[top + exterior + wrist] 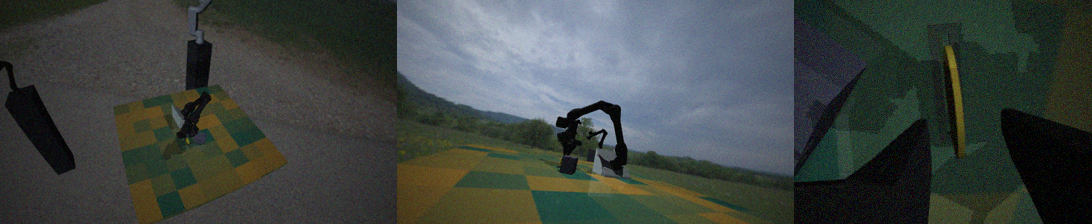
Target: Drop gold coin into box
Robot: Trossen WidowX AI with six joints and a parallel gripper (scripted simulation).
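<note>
The gold coin is 30 mm below my gripper tip.
</note>
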